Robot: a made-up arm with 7 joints.
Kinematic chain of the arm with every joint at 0, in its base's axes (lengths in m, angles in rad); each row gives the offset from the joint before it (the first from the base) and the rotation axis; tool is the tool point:
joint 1: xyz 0 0 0.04 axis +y
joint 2: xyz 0 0.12 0.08 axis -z
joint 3: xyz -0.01 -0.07 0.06 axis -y
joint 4: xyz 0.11 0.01 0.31 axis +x
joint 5: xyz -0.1 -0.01 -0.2 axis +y
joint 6: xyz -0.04 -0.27 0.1 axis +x
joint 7: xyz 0 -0.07 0.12 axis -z
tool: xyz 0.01 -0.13 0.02
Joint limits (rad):
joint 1: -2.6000..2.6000
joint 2: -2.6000..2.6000
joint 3: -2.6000..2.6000
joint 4: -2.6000..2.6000
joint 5: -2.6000..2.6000
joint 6: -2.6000..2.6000
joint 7: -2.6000..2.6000
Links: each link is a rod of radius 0.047 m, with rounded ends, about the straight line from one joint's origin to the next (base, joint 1, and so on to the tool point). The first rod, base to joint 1, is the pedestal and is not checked.
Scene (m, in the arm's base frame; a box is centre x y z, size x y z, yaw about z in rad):
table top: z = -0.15
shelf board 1: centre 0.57 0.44 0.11 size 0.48 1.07 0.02 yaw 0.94
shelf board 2: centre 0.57 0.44 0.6 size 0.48 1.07 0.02 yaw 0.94
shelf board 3: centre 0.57 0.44 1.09 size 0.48 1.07 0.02 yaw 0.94
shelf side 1: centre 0.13 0.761 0.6 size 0.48 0.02 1 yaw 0.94
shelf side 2: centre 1.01 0.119 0.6 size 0.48 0.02 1 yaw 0.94
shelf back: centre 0.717 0.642 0.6 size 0.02 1.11 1 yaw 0.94
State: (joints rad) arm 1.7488 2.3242 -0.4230 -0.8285 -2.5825 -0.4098 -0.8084
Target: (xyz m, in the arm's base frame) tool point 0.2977 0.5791 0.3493
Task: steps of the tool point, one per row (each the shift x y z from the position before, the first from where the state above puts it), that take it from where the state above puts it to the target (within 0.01 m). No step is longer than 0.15 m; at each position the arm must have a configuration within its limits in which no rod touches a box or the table.
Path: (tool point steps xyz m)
1: -0.1324 0.0064 0.0150
2: -0.1260 -0.0123 -0.0128

